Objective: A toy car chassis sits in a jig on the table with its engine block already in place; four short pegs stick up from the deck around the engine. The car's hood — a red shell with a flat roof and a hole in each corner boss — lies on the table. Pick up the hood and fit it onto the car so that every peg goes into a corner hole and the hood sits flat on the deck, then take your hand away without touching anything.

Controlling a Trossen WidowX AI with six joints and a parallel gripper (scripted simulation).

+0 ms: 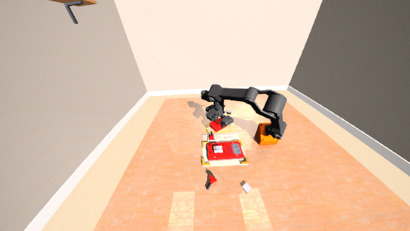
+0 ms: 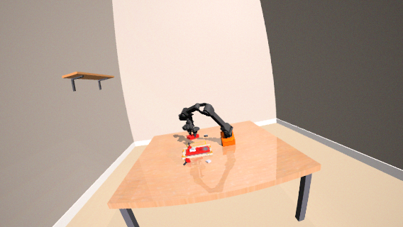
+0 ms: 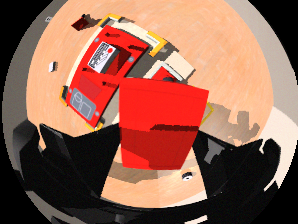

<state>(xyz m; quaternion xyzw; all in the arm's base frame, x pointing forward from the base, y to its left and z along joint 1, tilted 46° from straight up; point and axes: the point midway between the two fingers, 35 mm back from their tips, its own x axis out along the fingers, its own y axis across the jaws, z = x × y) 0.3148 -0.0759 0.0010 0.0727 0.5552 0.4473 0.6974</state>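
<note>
Right now the cream jig is 110 mm to the left of my gripper tip, 100 mm below it and 10 mm behind it. The rest, counted from my gripper tip: white block 330 mm to the left, 100 mm below, 90 mm behind; red hood 10 mm above.
</note>
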